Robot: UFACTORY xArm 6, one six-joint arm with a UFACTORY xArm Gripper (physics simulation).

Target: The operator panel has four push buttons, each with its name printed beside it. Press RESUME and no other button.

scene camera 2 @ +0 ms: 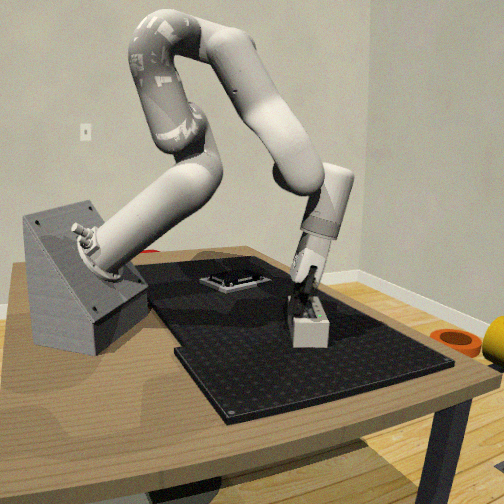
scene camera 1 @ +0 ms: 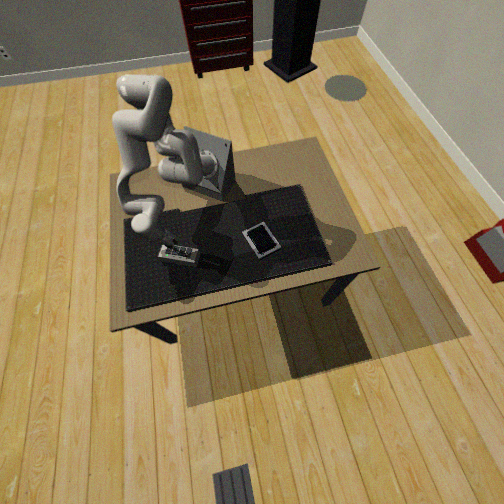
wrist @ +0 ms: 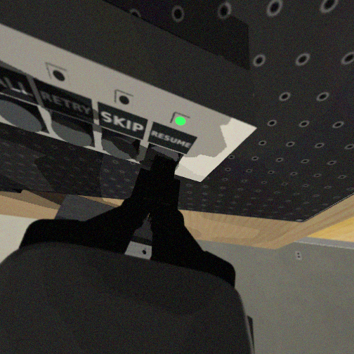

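Note:
The operator panel [scene camera 1: 189, 258] [scene camera 2: 310, 336] [wrist: 215, 150] is a pale box on the black board. In the wrist view its labels read RESUME [wrist: 171, 139], SKIP [wrist: 121, 121], RETRY [wrist: 66, 103] and a partly cut one ending in "ALL". A small lamp [wrist: 180, 121] above the RESUME label is lit green; the lamps above SKIP and RETRY are dark. My gripper [wrist: 160, 170] [scene camera 2: 306, 311] is shut and empty. Its fingertips are at the RESUME button and cover most of it. The SKIP button [wrist: 120, 146] and the RETRY button [wrist: 73, 132] lie to the left of the fingertips.
The black perforated board [scene camera 1: 150, 287] [scene camera 2: 240, 390] lies on the wooden table [scene camera 1: 350, 267] [scene camera 2: 100, 440]. A flat grey frame with a dark inside [scene camera 1: 276, 246] [scene camera 2: 223, 288] lies on the board, away from the panel. The arm's grey wedge-shaped base [scene camera 2: 55, 300] stands at the table's other side.

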